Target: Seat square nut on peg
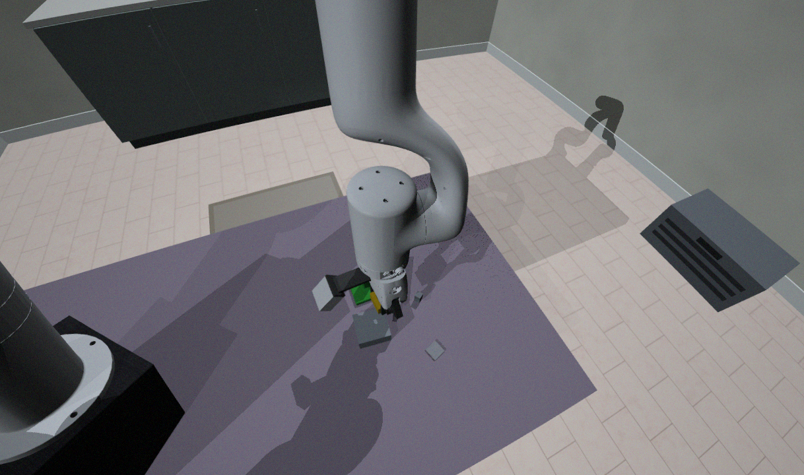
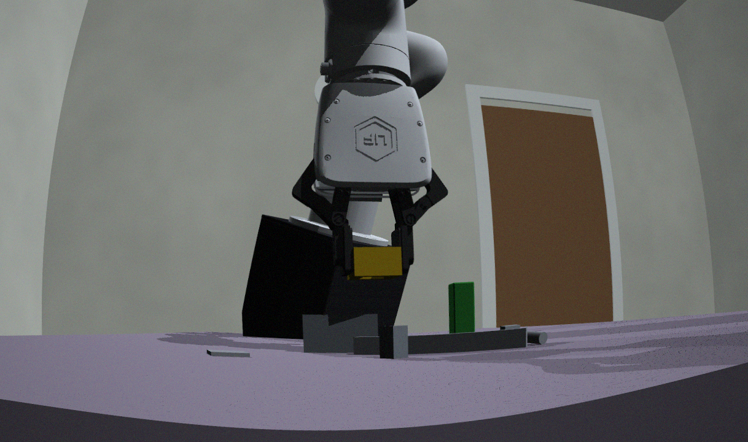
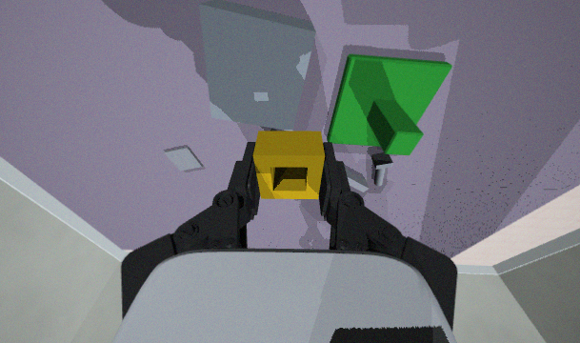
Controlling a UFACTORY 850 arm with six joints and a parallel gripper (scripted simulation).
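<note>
Right now the bolt is 60 mm ahead of my hand, 110 mm to the left of it and 80 mm below it. Round my hand: grey block (40 mm behind, 30 mm to the right, 70 mm below); long grey bar (60 mm ahead, 40 mm to the left, 80 mm below); thin grey plate (70 mm ahead, 120 mm to the right, 90 mm below).
</note>
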